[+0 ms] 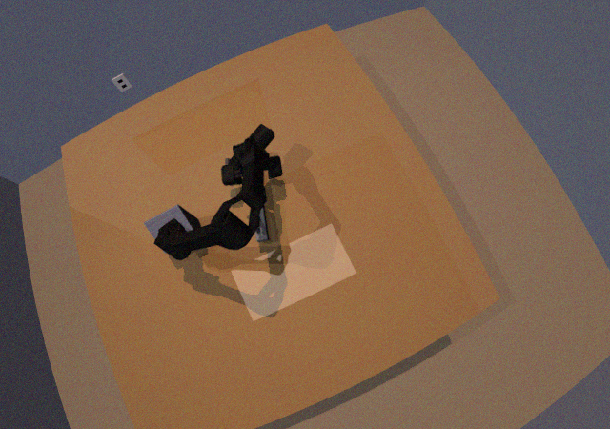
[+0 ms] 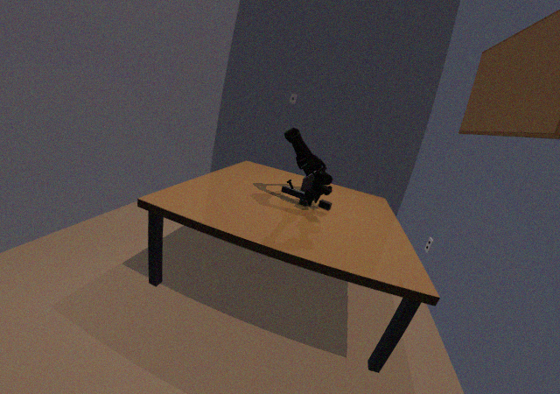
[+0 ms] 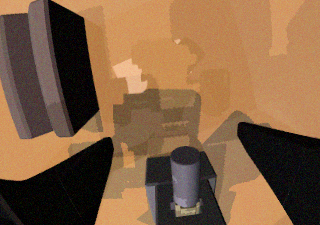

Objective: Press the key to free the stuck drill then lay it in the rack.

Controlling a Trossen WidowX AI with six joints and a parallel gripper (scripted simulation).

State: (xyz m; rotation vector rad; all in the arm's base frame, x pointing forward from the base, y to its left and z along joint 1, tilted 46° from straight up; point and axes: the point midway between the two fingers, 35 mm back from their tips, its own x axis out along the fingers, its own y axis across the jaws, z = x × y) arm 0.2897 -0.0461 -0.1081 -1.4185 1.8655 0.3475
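My gripper tip is 20 mm past the drill, 50 mm to the left of it and 30 mm below it. From my gripper tip the other things lie so: dark block 50 mm behind, 80 mm to the left; grey block 40 mm behind, 100 mm to the right, 20 mm above.
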